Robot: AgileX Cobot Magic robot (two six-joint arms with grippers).
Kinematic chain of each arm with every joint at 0, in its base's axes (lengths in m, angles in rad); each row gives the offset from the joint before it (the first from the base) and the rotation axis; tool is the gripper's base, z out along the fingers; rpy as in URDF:
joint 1: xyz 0 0 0.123 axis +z
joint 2: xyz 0 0 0 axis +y
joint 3: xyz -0.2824 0 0.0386 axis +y
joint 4: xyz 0.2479 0 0.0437 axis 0.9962 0 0.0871
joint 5: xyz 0 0 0 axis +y
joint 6: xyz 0.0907 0 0.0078 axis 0.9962 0 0.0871
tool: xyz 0 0 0 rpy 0 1.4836 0
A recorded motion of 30 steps. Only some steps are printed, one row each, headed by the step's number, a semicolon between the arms.
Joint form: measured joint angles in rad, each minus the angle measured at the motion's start. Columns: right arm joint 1, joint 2, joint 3, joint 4, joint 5, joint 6; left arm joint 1, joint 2, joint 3, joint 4, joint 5, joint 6.
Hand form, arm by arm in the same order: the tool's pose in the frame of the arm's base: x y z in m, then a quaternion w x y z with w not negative. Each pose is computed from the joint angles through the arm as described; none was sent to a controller.
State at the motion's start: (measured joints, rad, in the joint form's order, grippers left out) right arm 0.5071 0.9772 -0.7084 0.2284 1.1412 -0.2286; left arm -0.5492 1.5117 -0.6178 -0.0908 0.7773 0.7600
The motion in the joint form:
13: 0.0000 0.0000 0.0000 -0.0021 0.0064 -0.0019; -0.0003 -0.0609 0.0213 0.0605 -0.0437 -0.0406
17: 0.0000 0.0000 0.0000 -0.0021 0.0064 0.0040; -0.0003 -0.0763 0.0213 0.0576 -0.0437 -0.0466
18: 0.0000 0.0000 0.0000 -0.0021 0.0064 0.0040; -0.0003 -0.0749 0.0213 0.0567 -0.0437 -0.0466
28: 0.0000 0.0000 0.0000 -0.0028 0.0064 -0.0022; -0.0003 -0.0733 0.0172 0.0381 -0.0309 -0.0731
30: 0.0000 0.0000 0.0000 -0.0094 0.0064 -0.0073; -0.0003 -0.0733 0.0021 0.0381 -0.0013 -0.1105
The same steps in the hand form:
13: 0.1192 0.0875 0.2686 0.10373 -0.32422 0.93216 0.12326; 0.1752 -0.1094 0.1589 0.03580 0.58353 0.81127 -0.00752
17: 0.1192 0.0875 0.2686 0.10337 -0.32147 0.93312 0.12357; 0.1746 -0.1093 0.1621 0.04354 0.58014 0.81332 -0.00809
18: 0.1192 0.0875 0.2686 0.10337 -0.32147 0.93312 0.12357; 0.1746 -0.1094 0.1618 0.04287 0.57988 0.81353 -0.00845
28: 0.1192 0.0875 0.2686 0.10380 -0.32447 0.93211 0.12292; 0.1739 -0.1104 0.1623 0.03807 0.56376 0.82491 -0.01601
30: 0.1194 0.0870 0.2685 0.10458 -0.32789 0.93127 0.11956; 0.1747 -0.1110 0.1652 0.03055 0.54872 0.83527 -0.01749

